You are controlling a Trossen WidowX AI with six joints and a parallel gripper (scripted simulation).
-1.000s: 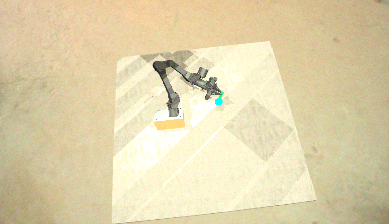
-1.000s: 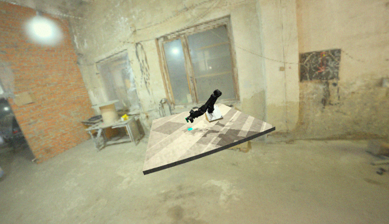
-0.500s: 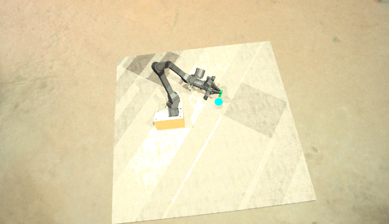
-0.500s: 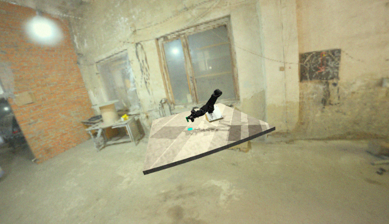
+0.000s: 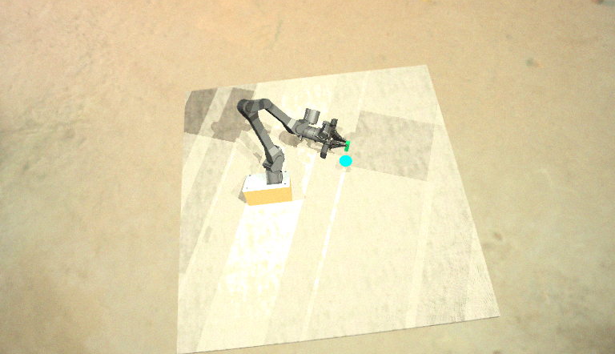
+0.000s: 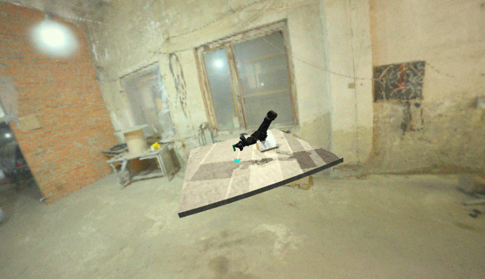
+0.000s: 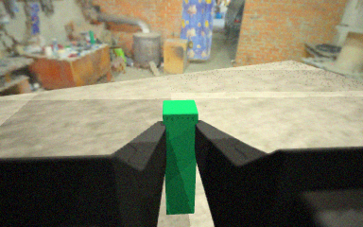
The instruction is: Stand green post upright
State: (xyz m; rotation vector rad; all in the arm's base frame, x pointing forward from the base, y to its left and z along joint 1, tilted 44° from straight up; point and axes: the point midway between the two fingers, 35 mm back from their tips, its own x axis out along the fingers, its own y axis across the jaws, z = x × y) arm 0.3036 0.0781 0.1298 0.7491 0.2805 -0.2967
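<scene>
The cyan circle lies 16 cm below my gripper tip. From my gripper tip the other things lie so: green post: 2 cm below.
</scene>
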